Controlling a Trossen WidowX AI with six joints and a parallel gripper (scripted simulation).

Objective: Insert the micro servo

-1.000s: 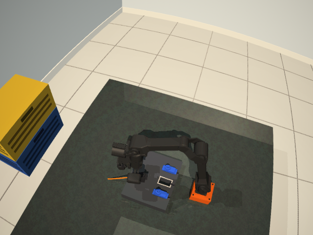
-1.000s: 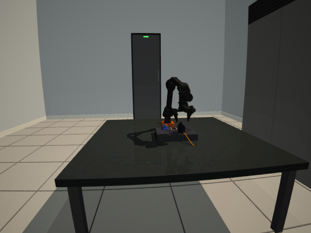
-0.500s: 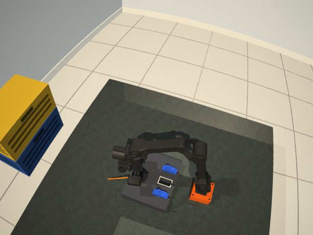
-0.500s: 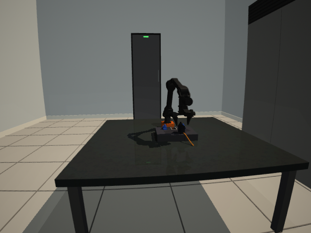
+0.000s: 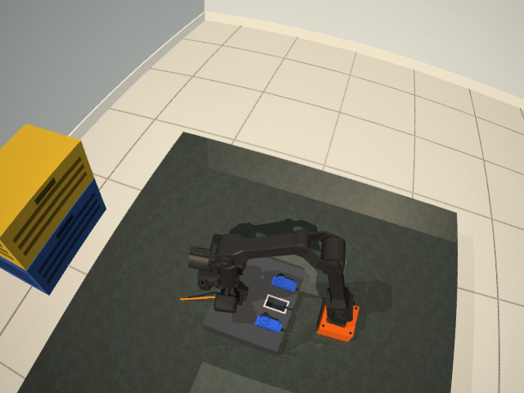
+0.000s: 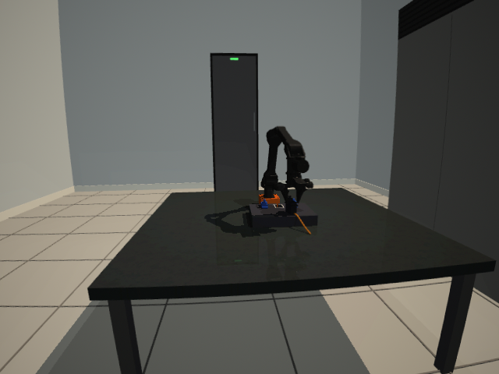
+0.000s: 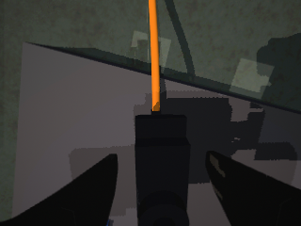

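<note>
Right now the dark grey deck is 30 mm behind my gripper tip, 40 mm to the right of it and 70 mm below it.
</note>
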